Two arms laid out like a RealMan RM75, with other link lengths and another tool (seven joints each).
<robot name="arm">
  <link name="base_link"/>
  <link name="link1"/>
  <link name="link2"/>
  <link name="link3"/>
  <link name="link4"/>
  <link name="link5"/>
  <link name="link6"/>
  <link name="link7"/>
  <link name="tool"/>
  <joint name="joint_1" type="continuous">
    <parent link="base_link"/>
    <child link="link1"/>
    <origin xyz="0 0 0.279"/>
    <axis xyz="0 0 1"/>
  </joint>
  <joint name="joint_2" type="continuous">
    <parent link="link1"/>
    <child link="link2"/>
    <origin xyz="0 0 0"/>
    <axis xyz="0 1 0"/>
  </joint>
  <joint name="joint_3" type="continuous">
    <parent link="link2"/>
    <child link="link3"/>
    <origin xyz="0 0 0.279"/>
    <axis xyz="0 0 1"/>
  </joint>
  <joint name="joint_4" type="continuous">
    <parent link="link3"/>
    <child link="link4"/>
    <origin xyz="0 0 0"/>
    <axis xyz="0 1 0"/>
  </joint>
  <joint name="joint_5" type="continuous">
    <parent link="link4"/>
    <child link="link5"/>
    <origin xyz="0 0 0.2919"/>
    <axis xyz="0 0 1"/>
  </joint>
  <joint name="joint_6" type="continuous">
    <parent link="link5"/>
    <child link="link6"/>
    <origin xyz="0 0 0"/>
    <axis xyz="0 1 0"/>
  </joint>
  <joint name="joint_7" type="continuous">
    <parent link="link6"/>
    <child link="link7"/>
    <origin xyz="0 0 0.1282"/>
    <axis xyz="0 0 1"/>
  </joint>
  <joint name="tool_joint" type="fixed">
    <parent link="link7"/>
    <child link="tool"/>
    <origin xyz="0.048 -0.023 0.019" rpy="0 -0.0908 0.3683"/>
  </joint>
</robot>
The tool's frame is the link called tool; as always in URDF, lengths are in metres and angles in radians. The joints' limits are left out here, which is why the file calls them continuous.
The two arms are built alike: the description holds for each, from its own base.
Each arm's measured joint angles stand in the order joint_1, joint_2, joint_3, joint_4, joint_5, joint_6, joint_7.
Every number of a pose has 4 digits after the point.
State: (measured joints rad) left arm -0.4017 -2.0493 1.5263 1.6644 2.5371 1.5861 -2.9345; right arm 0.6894 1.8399 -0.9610 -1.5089 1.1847 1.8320 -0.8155
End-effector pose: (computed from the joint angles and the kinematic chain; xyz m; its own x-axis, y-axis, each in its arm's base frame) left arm -0.1435 0.4465 0.0547 0.7684 0.5767 -0.2775 0.4359 -0.7891 -0.4328; right arm 0.1405 0.4427 0.2166 0.7402 -0.5767 -0.3457 -0.6498 -0.7457 -0.1471
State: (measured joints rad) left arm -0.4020 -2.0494 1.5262 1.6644 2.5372 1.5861 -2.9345; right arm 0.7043 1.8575 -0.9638 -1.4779 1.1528 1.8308 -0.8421
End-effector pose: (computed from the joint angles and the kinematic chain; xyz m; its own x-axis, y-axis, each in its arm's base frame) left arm -0.1433 0.4465 0.0547 0.7685 0.5765 -0.2774 0.4357 -0.7892 -0.4329; right arm 0.1436 0.4482 0.2069 0.7437 -0.5820 -0.3290 -0.6483 -0.7479 -0.1427
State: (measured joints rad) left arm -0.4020 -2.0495 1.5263 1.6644 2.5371 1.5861 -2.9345; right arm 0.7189 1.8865 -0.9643 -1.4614 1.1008 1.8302 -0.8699
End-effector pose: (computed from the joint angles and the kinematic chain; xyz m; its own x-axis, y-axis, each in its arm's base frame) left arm -0.1433 0.4465 0.0546 0.7686 0.5764 -0.2774 0.4357 -0.7893 -0.4327; right arm 0.1458 0.4525 0.1956 0.7519 -0.5831 -0.3077 -0.6436 -0.7503 -0.1508
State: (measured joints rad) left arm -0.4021 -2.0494 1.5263 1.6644 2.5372 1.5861 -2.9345; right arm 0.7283 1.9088 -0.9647 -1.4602 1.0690 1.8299 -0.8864
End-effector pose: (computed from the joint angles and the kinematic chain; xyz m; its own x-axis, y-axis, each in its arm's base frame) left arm -0.1433 0.4465 0.0546 0.7686 0.5764 -0.2775 0.4356 -0.7893 -0.4328; right arm 0.1446 0.4544 0.1880 0.7607 -0.5778 -0.2957 -0.6352 -0.7564 -0.1560
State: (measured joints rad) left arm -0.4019 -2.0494 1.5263 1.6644 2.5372 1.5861 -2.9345; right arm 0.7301 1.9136 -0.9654 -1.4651 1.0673 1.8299 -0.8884
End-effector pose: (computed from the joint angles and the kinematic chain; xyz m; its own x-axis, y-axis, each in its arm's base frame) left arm -0.1434 0.4465 0.0546 0.7685 0.5765 -0.2775 0.4357 -0.7892 -0.4328; right arm 0.1425 0.4543 0.1867 0.7647 -0.5726 -0.2957 -0.6300 -0.7608 -0.1558
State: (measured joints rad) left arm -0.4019 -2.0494 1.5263 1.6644 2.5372 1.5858 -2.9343; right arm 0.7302 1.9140 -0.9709 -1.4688 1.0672 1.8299 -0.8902
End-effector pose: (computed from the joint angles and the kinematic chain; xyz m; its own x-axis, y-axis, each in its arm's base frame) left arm -0.1433 0.4465 0.0546 0.7687 0.5763 -0.2774 0.4355 -0.7892 -0.4329; right arm 0.1411 0.4541 0.1859 0.7697 -0.5681 -0.2911 -0.6243 -0.7652 -0.1573
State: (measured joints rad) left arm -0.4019 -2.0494 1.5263 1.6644 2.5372 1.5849 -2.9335; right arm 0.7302 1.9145 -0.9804 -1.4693 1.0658 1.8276 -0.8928
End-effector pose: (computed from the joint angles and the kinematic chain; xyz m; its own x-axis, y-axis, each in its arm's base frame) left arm -0.1432 0.4466 0.0547 0.7694 0.5756 -0.2771 0.4347 -0.7896 -0.4332; right arm 0.1402 0.4543 0.1838 0.7747 -0.5650 -0.2838 -0.6190 -0.7692 -0.1584
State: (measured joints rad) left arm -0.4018 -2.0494 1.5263 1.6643 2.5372 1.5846 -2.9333; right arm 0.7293 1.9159 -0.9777 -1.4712 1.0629 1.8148 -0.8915
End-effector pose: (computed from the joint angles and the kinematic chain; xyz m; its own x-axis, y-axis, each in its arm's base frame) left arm -0.1433 0.4466 0.0547 0.7695 0.5755 -0.2770 0.4346 -0.7896 -0.4333; right arm 0.1400 0.4558 0.1846 0.7719 -0.5626 -0.2961 -0.6218 -0.7653 -0.1667
